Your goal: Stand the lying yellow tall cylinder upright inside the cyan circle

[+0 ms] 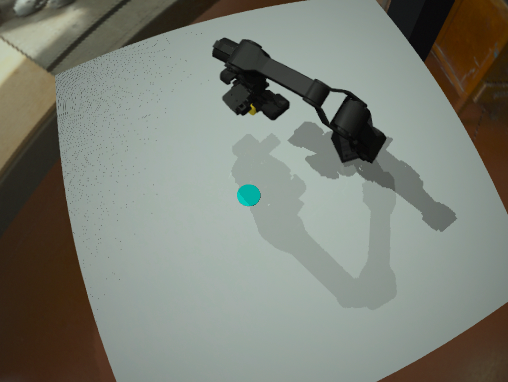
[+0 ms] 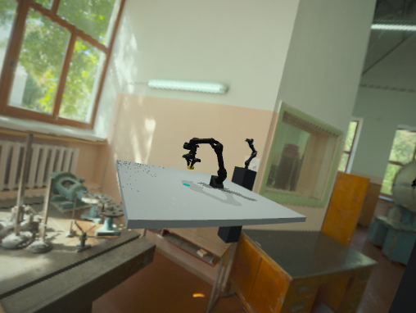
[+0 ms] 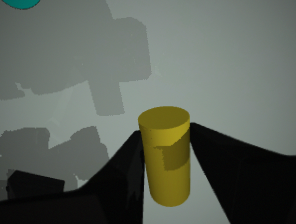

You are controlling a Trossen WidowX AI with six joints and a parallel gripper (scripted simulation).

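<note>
My gripper tip is now 70 mm short of the cyan circle, 180 mm to the right of it and 120 mm above it. From my gripper tip the other things lie so: yellow cylinder: 20 mm behind, 10 mm to the right.
</note>
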